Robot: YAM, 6 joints.
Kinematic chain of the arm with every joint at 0, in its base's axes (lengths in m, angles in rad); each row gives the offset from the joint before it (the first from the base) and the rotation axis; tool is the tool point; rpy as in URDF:
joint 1: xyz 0 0 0.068 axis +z
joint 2: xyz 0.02 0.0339 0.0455 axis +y
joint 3: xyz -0.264 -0.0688 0 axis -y
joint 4: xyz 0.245 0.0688 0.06 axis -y
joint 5: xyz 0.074 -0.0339 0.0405 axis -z
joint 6: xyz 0.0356 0 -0.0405 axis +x
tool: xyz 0 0 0 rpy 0 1.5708 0
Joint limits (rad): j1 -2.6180..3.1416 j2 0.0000..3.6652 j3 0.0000..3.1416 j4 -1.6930..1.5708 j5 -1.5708..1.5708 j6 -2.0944..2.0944
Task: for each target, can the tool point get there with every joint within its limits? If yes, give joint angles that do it. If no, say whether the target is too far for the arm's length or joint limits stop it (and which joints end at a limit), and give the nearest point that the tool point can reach.
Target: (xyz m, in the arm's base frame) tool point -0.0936 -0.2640 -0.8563
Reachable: no: too far | nearest point -0.0876 -0.2471 -0.3801 | short by 0.477 m
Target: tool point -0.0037 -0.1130 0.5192
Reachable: yes | joints 1.8350 0.5441 1.8256 -1.0837 -1.1943 -0.4571
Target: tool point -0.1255 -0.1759 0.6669
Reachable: yes | joints 0.8325 0.9456 2.4348 0.5013 0.8002 0.5222
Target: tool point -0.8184 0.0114 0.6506
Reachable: no: too far | nearest point -0.5392 0.0075 0.4628 | short by 0.336 m
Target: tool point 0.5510 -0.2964 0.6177
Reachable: no: too far | nearest point 0.4412 -0.2373 0.5139 | short by 0.162 m
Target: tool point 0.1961 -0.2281 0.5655
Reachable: yes | joints 2.1896 0.4521 1.9487 0.5050 0.8790 -1.5737
